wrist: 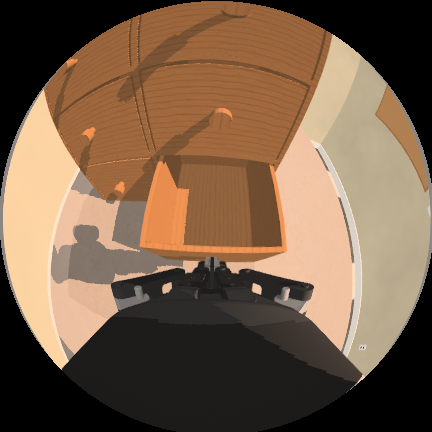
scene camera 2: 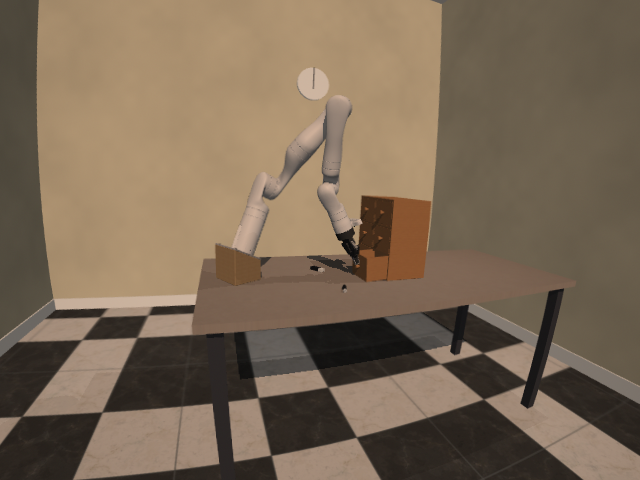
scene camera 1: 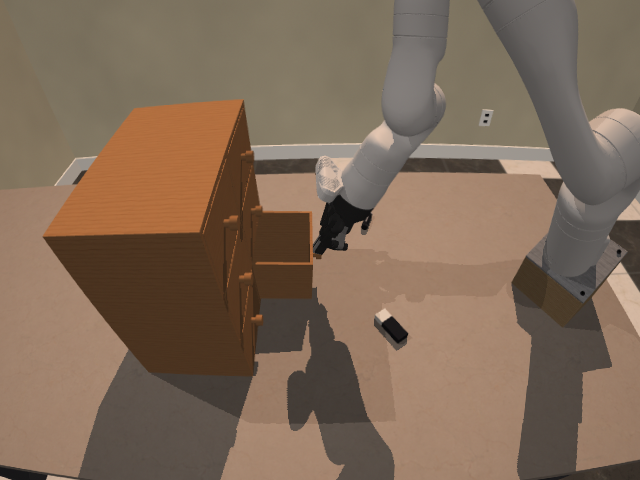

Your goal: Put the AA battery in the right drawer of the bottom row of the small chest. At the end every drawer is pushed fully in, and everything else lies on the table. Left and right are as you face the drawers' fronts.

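Frame: origin at the arm's base, x ahead, y right, z down, level; millimetres.
Seen in the pictures: gripper, fingertip midpoint: (wrist: 211,264) (scene camera 2: 357,263) (scene camera 1: 316,251); arm's base at its link origin: (scene camera 2: 242,252) (scene camera 1: 567,254).
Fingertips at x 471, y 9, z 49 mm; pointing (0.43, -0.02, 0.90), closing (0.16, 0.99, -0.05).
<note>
Offsets run from my fingertips to a thing's middle. "*": to the spot under its first point. Level surfaces: height alone.
The small chest @[dy -100, dx +190, dz -108 mm] (scene camera 1: 155,165) (scene camera 2: 408,237) (wrist: 240,85) is orange-brown wood. Its bottom-row right drawer (scene camera 1: 284,281) (scene camera 2: 376,266) (wrist: 215,248) stands pulled well out; no object shows on the part of its floor seen in the wrist view. The other drawers look pushed in. My gripper (scene camera 1: 316,251) (scene camera 2: 356,262) (wrist: 211,264) is shut with its fingertips together and nothing seen between them, low at the drawer's front beside its knob @[* dy -8, dx -2, dz +7 mm] (scene camera 1: 317,256). The AA battery @[dy +151, dx -94, dz +53 mm] (scene camera 1: 366,224) (scene camera 2: 344,288), dark with a light end, lies on the table, partly hidden behind the gripper in scene camera 1.
A black-and-white block @[dy -118, dx -146, dz +54 mm] (scene camera 1: 391,328) (scene camera 2: 316,268) lies on the table @[dz +60 mm] (scene camera 1: 444,372) (scene camera 2: 289,304), away from the chest on the robot's side. The arm's wooden base block (scene camera 1: 547,291) (scene camera 2: 235,266) stands at the opposite end from the chest. Round knobs (scene camera 1: 245,279) (wrist: 221,117) stick out from the closed fronts.
</note>
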